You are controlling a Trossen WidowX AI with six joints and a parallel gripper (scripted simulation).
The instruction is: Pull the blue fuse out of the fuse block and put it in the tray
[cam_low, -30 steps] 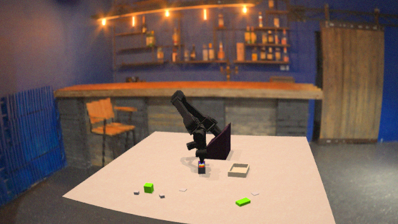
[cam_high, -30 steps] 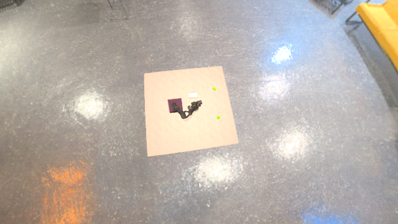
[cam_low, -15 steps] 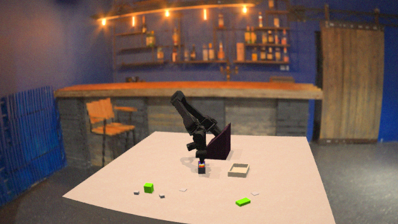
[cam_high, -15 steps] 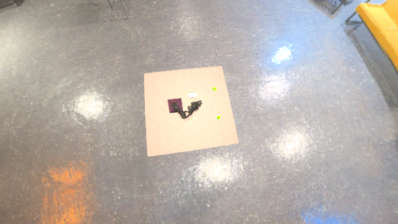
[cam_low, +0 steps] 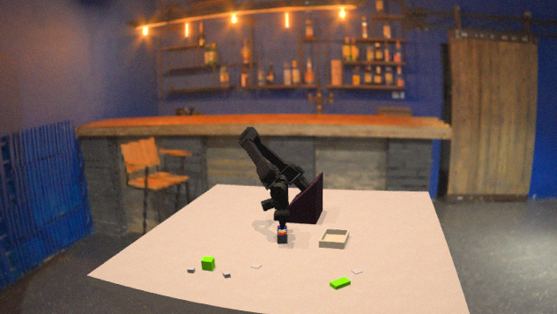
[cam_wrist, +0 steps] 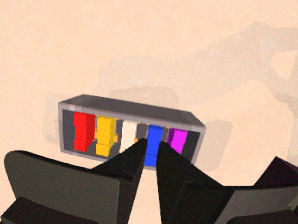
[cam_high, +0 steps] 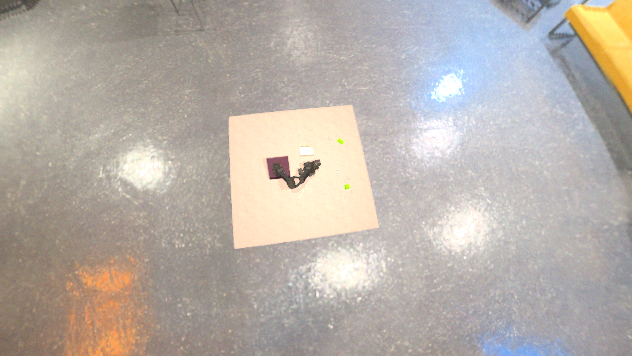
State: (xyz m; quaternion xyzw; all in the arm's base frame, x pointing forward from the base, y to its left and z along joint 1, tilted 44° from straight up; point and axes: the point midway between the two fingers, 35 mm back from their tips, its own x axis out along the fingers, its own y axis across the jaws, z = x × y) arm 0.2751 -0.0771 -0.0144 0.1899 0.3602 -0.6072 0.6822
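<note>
Right now the beige tray is 10 mm ahead of my gripper tip, 220 mm to the left of it and 30 mm below it. The rest, counted from my gripper tip: blue fuse 10 mm below.
</note>
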